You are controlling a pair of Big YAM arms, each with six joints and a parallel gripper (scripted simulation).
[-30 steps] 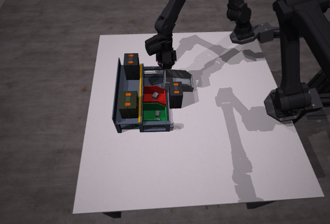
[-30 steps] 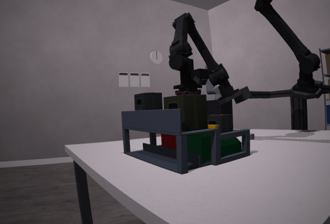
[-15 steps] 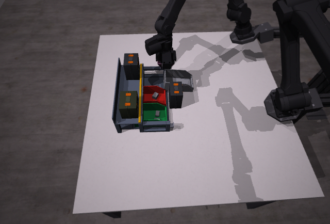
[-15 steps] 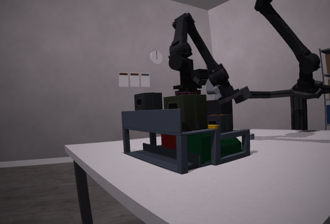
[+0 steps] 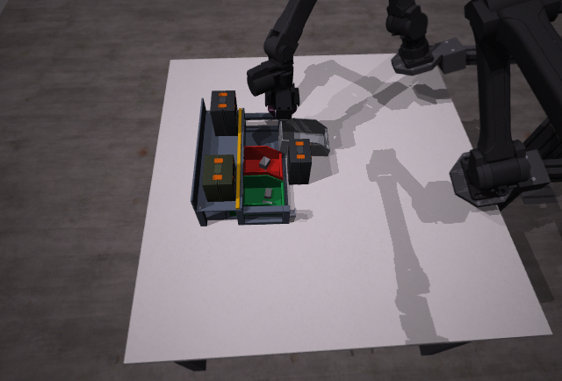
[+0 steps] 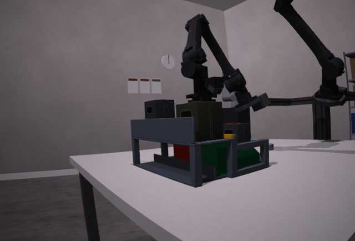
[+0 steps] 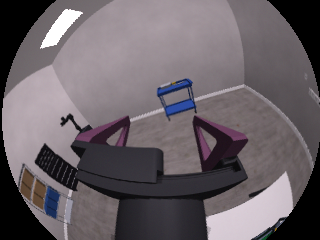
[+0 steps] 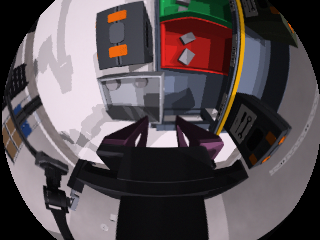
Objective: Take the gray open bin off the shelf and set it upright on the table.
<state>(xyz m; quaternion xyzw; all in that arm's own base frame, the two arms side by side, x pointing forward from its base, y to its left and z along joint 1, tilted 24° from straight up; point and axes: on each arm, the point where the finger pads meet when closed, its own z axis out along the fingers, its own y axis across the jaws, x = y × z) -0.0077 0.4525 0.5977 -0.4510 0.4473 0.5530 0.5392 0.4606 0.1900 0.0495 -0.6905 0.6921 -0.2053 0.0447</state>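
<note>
Right now my right hand is 11 cm above the gray bin, 8 cm past it and 1 cm to the right of it. From my right hand the other things lie so: green bin 21 cm to the left, 11 cm below, 11 cm ahead; then red bin 11 cm below, 10 cm to the left, 10 cm ahead; then shelf 13 cm ahead, 10 cm to the left, 8 cm below.
</note>
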